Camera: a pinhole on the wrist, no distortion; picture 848 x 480 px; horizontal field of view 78.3 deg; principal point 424.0 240.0 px. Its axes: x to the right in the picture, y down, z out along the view. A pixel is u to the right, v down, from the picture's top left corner.
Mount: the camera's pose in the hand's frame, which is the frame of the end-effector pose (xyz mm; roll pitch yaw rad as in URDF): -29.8 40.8 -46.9 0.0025 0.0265 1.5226
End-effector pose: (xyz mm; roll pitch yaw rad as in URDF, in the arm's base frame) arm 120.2 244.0 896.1 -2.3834 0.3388 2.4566
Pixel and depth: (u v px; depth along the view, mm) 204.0 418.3 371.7
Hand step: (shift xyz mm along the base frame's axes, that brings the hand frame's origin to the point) -26.2 -364.6 -106.3
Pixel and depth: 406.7 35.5 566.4
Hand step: -253.6 -229.3 -436.9
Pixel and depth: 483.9 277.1 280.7
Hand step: 28.4 -153.7 -196.6
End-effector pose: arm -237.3 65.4 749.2 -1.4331 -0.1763 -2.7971
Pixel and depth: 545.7 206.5 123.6
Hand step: 37.1 -77.1 -64.0
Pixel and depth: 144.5 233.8 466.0
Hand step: 207.1 -344.8 243.5
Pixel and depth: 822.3 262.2 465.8
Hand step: 126.7 -445.1 -349.6
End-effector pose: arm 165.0 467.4 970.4 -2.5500 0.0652 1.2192
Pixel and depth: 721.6 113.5 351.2
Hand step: 49.8 25.6 -388.8
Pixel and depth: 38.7 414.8 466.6
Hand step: -519.5 -36.9 -184.2
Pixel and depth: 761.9 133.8 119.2
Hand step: 53.5 -29.7 -124.8
